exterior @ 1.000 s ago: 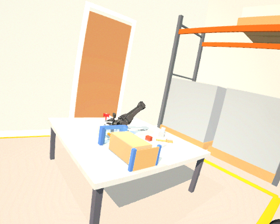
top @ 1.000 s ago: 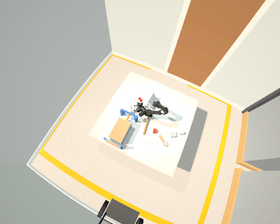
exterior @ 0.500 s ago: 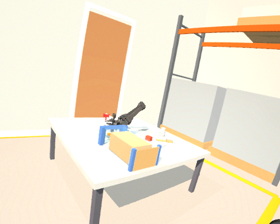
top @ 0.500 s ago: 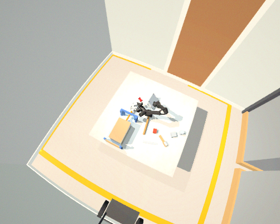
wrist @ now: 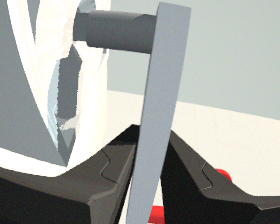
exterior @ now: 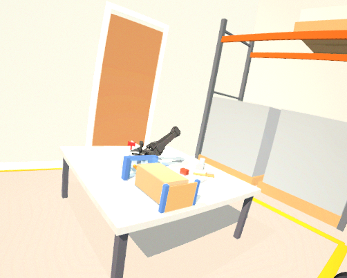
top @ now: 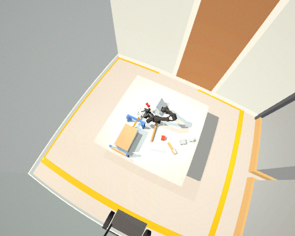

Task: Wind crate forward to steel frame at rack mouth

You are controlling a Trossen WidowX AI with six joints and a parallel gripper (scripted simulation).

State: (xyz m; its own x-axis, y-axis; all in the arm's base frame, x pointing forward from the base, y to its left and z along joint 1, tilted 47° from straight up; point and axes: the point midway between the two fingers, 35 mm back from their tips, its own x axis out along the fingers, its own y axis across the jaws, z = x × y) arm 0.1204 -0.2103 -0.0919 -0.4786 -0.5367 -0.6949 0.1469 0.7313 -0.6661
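My gripper tip is now 10 mm past the winch handle, 10 mm to the right of it and 10 mm below it. The rest, counted from my gripper tip: winch 30 mm ahead, 30 mm to the right, 90 mm below; red grip 40 mm behind, 40 mm to the left, 40 mm above; cubby 450 mm ahead, 50 mm to the right, 50 mm below.
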